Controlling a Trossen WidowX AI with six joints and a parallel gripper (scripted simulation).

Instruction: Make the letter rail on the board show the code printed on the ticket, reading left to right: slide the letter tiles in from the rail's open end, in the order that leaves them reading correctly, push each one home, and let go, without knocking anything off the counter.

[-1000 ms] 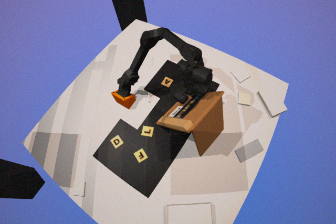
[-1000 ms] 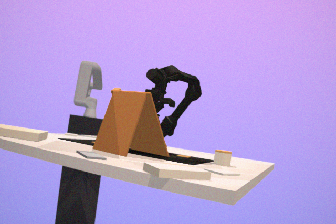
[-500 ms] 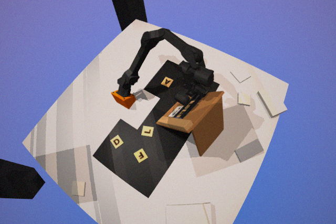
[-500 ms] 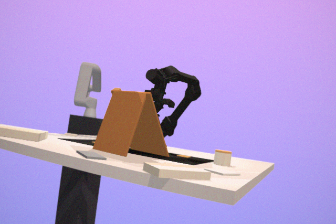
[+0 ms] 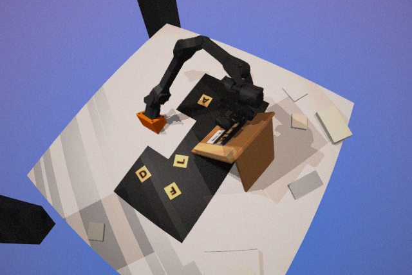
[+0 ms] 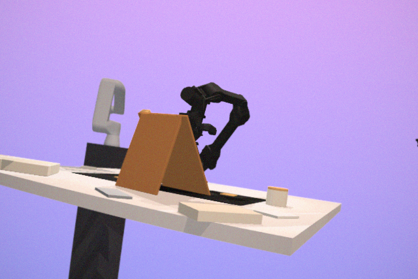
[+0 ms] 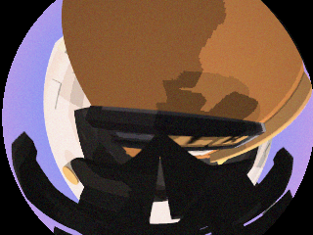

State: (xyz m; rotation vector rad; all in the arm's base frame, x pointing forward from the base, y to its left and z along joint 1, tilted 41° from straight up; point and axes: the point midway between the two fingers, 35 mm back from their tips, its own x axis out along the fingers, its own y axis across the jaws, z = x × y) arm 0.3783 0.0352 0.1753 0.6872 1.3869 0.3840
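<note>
Right now the white ticket is 80 mm below my gripper tip, 70 mm to the right of it and 60 mm behind it. From my gripper tip the other things lie so: grey slab (370 mm ahead, 160 mm below, 20 mm to the right).
</note>
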